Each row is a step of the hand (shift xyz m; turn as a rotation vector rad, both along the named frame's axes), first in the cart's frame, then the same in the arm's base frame.
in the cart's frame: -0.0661 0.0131 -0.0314 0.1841 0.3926 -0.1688
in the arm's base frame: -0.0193 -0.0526 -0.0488 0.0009 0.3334 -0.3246
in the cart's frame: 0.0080 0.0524 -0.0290 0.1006 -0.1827 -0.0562
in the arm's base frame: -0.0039 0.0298 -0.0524 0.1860 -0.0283 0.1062
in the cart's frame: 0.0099 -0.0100 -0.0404 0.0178 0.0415 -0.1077
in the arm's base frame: 0.0378 -0.0049 -0.0195 0.0603 0.0171 -0.0985
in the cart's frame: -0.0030 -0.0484 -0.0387 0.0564 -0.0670 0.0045
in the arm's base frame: 0.0503 -0.0361 0.0031 0.0611 0.0102 0.0621
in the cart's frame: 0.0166 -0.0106 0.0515 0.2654 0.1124 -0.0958
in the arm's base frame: -0.0209 0.0174 0.0480 0.1409 0.2602 -0.0686
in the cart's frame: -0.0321 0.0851 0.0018 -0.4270 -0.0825 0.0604
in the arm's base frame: -0.0625 0.0207 -0.0627 -0.2149 -0.3823 -0.0200
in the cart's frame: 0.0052 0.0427 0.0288 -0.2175 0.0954 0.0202
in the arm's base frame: -0.0395 0.0330 -0.0059 -0.1749 -0.1216 -0.1069
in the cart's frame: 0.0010 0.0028 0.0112 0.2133 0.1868 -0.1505
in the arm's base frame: -0.0086 0.0044 0.0064 0.1121 0.2481 -0.1700
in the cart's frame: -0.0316 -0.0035 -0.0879 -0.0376 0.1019 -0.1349
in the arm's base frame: 0.0455 -0.0441 -0.0687 0.0186 -0.0002 -0.1722
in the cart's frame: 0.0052 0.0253 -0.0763 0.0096 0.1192 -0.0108
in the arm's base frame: 0.0411 0.0038 -0.0692 -0.0508 0.0710 -0.0825
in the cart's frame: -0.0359 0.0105 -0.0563 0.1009 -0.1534 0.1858
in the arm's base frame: 0.0144 -0.0341 -0.0566 0.0063 0.0332 0.2590
